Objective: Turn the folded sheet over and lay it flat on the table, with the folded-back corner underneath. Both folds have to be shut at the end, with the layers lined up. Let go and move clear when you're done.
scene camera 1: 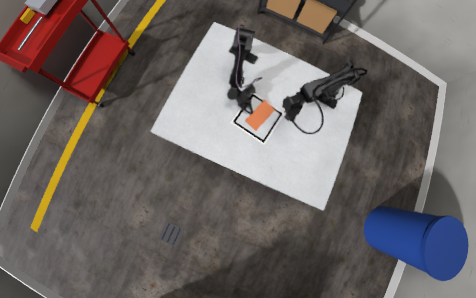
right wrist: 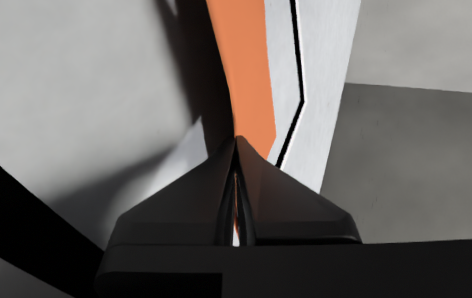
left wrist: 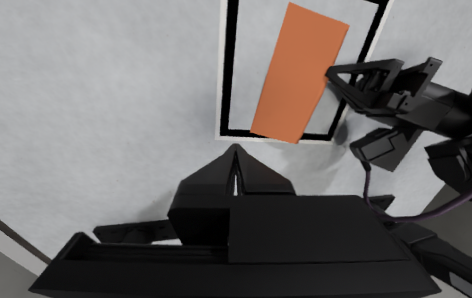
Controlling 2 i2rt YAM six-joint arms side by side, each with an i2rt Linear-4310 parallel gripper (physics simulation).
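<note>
The orange folded sheet [scene camera 1: 260,115] [left wrist: 300,75] [right wrist: 250,65] is a long rectangle over the black-lined square [scene camera 1: 249,131] [left wrist: 228,75]. One short end crosses the square's border in the left wrist view. No folded-back corner shows on its upper face; the underside is hidden. My right gripper [scene camera 1: 250,111] [left wrist: 326,71] [right wrist: 235,148] is shut on the sheet's long edge, with orange between its fingers. A dark shadow runs beside that edge in the right wrist view. My left gripper [scene camera 1: 286,117] [left wrist: 235,149] is shut and empty, apart from the sheet, beyond the square's border.
The white table top [scene camera 1: 200,120] carries both arms. A red cart [scene camera 1: 95,65] stands on the floor at the upper left, a dark rack with brown boxes [scene camera 1: 317,16] at the top, and a blue barrel [scene camera 1: 400,232] at the lower right.
</note>
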